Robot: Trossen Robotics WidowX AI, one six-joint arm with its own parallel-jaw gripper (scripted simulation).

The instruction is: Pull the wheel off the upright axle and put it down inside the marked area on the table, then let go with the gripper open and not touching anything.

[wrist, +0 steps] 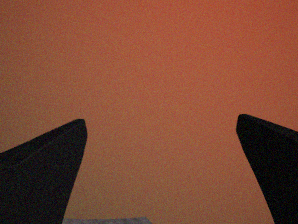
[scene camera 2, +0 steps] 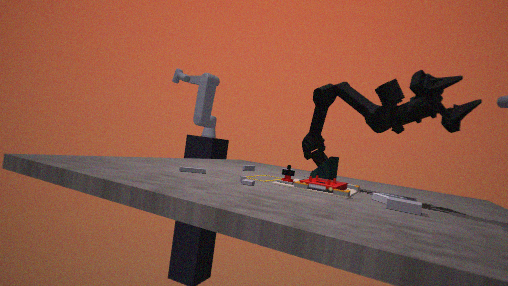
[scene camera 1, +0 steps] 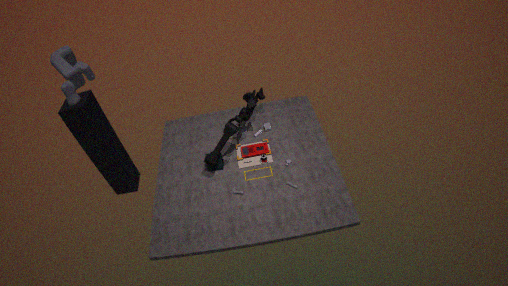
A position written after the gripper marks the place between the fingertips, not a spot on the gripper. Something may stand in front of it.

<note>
The gripper (scene camera 2: 472,89) is open, holding nothing.
The gripper is seen too in the wrist view (wrist: 163,125).
</note>
